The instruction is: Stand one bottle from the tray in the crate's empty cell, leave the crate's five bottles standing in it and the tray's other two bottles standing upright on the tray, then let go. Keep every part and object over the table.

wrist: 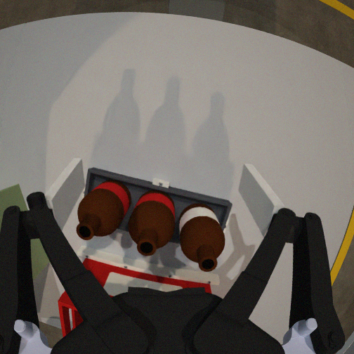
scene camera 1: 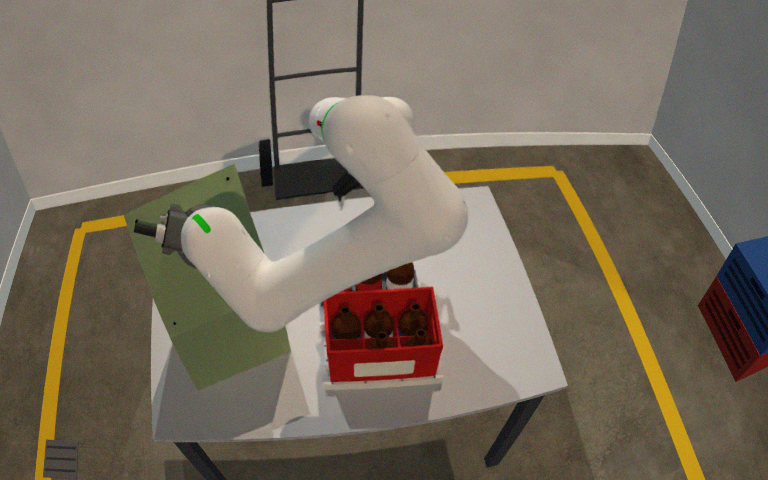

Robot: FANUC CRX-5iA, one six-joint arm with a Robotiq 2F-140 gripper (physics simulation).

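Frame: origin at the arm's base, x right, y back, z down, level; millimetres.
Where they show: gripper, between the fingertips: (scene camera 1: 367, 202).
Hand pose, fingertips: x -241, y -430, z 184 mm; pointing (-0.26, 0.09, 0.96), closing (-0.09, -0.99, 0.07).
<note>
After its pixels a point has its place.
The red crate (scene camera 1: 339, 365) @[x 188, y -291, z 303 mm] (wrist: 95, 270) holds five brown bottles: three in the back row and two in the front row; its front-left cell in the scene view is empty. Behind it, the dark grey tray (wrist: 125, 178) bears three upright brown bottles. In the wrist view, the left (wrist: 104, 215) and middle (wrist: 152, 225) bottles have red labels; the right bottle (wrist: 202, 235) (scene camera 1: 400, 274) @[x -82, y -496, z 306 mm] has a white label. The arm hides much of the tray in the scene view. My gripper (wrist: 162, 174) is wide open and empty above the tray, its pads wide of the bottle row.
The white table (scene camera 1: 498, 339) @[x 116, y -747, z 416 mm] carries the green plate (scene camera 1: 226, 350) @[x 128, y -2, z 287 mm] at the left, under the robot's base. Pale strips (scene camera 1: 385, 384) @[x 210, y -404, z 396 mm] edge the crate's front and tray side. A hand truck (scene camera 1: 271, 101) stands by the back wall. Blue and red crates (scene camera 1: 747, 283) stand beyond the table, right.
</note>
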